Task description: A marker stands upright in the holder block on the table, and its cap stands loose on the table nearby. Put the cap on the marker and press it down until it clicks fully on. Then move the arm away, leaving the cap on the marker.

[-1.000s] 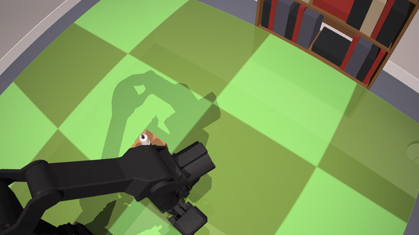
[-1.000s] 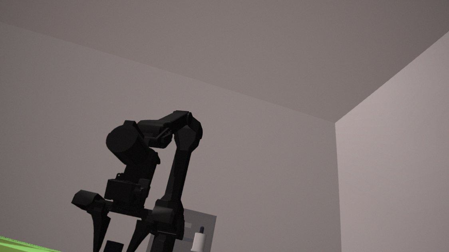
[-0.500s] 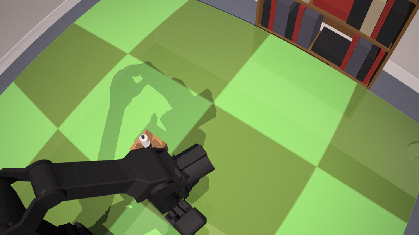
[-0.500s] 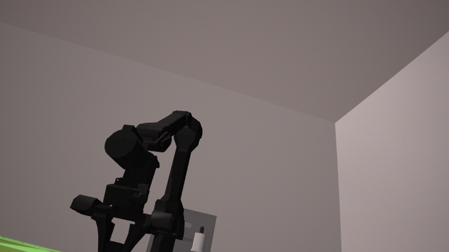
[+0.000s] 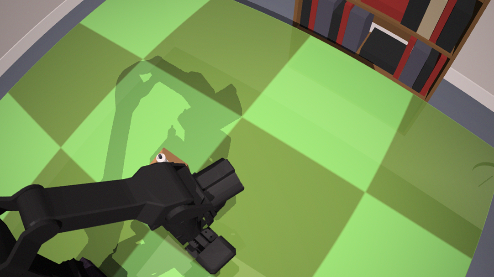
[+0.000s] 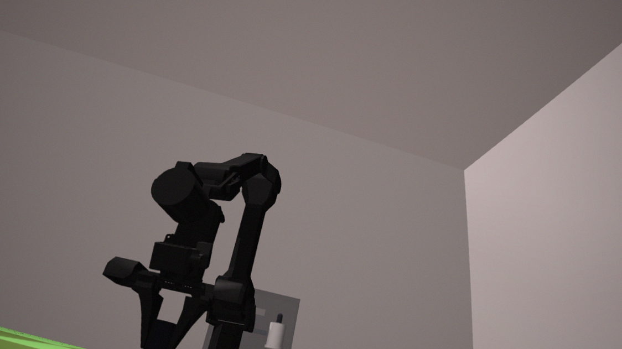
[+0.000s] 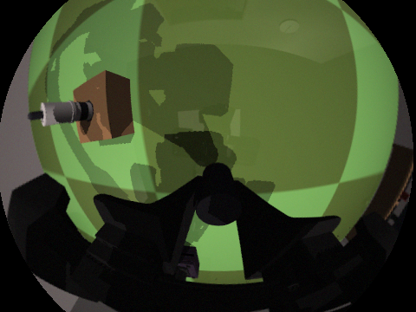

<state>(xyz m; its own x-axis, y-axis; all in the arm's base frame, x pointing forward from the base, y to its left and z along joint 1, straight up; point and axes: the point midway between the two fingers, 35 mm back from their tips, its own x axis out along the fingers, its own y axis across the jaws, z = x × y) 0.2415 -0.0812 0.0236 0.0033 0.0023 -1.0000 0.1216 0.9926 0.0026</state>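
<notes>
The white marker lies 80 mm ahead of my gripper tip, 140 mm to the left of it and 40 mm above it. The rest, counted from my gripper tip: black cap (10 mm above).
</notes>
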